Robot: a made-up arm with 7 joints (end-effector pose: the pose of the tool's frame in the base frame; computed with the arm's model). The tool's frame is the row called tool.
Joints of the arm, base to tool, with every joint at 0 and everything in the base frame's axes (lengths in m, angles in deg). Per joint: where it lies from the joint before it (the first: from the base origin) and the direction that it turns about. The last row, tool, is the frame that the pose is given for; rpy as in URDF.
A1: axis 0 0.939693 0.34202 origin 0.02 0.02 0.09
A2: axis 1 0 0 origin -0.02 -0.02 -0.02
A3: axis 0 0 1 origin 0.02 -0.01 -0.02
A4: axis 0 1 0 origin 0.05 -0.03 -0.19
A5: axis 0 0 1 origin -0.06 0.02 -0.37
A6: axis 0 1 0 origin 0 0.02 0
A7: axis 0 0 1 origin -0.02 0 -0.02
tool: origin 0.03 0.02 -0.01 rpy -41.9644 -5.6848 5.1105
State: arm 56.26 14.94 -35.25 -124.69 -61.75 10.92 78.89
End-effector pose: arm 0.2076 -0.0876 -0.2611 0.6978 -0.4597 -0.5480 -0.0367
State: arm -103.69 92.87 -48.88 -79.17 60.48 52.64 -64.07
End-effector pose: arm 0.3931 0.0935 0.5011 0.6525 0.3531 -0.3012 -0.5990
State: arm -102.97 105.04 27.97 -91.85 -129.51 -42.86 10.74
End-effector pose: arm -0.1822 0.1010 0.5231 0.3908 0.9164 0.0858 0.0086
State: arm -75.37 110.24 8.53 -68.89 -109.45 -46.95 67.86
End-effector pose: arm 0.1168 0.1967 0.5998 0.5656 0.6334 -0.2492 -0.4656
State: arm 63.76 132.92 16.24 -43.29 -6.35 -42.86 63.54
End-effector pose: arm 0.4128 0.4596 0.1375 0.8494 -0.0536 -0.0965 -0.5161
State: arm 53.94 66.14 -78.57 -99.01 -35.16 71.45 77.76
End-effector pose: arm -0.2608 0.0125 -0.3081 0.9715 -0.0722 0.1856 -0.1287
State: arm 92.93 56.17 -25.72 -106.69 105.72 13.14 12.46
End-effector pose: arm -0.3068 0.0606 -0.3109 0.6180 -0.3022 -0.1133 0.7168
